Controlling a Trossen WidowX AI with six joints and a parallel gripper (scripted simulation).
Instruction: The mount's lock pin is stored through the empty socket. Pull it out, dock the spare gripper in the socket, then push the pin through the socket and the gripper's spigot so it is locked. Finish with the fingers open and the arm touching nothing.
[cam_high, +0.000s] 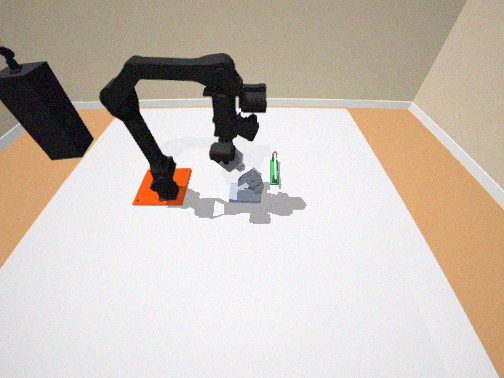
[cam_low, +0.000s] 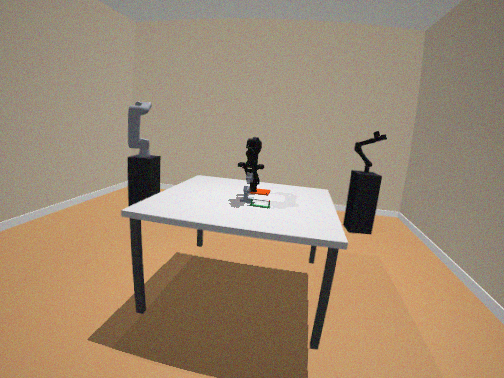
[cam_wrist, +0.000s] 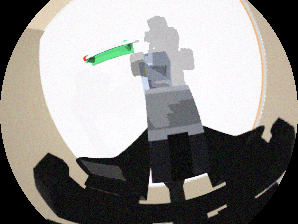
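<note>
Now: the green pin cradle 180 mm ahead of my gripper tip, 140 mm below it and 90 mm to the left of it. The rest, counted from my gripper tip: grey mount: 110 mm below, 70 mm ahead, 10 mm to the right; then spare gripper: 10 mm ahead.
</note>
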